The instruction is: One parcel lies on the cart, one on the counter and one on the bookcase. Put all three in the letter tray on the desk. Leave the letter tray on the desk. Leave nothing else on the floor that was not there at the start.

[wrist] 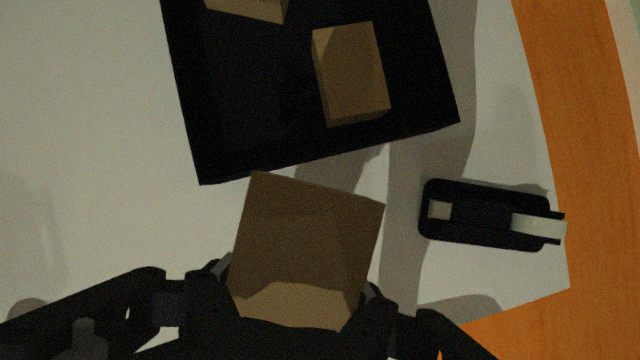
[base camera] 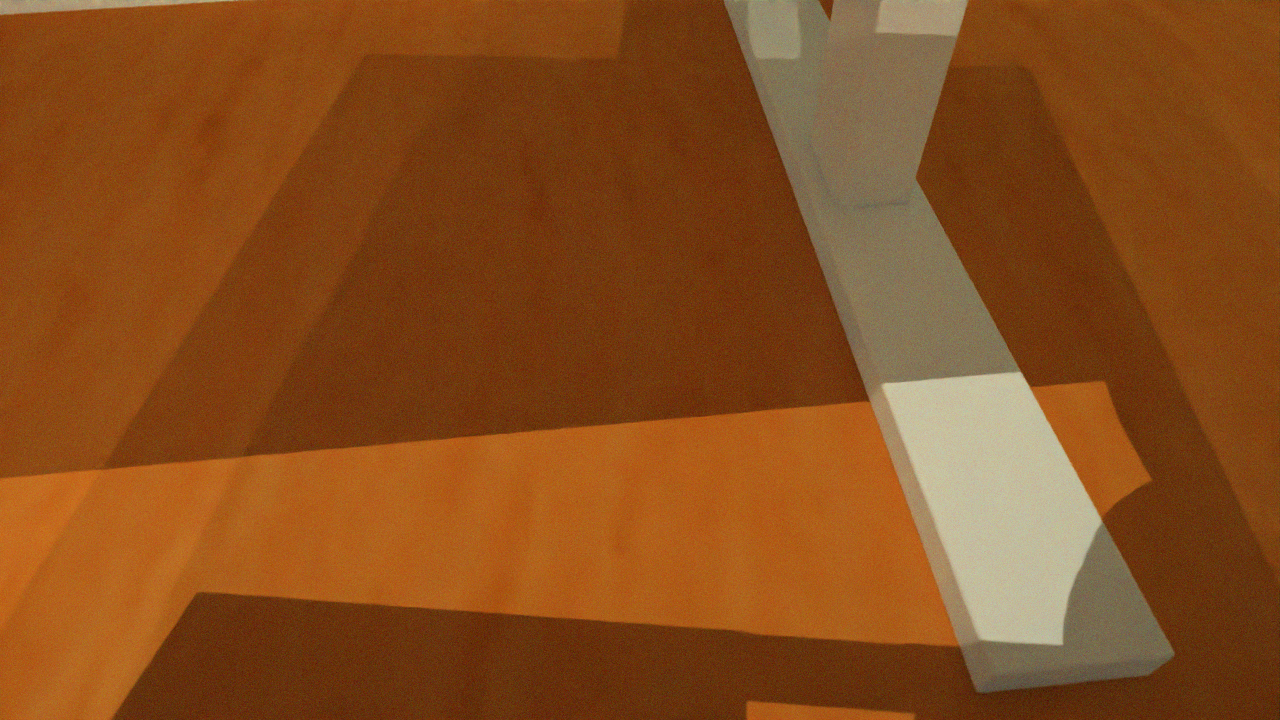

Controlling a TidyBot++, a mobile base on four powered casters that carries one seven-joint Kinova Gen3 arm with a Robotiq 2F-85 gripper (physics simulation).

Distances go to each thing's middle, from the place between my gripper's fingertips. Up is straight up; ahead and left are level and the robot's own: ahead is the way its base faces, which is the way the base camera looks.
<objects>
My gripper is now 24 cm short of the black letter tray (wrist: 248, 90), 1 cm to the left of it and 14 cm above it.
</objects>
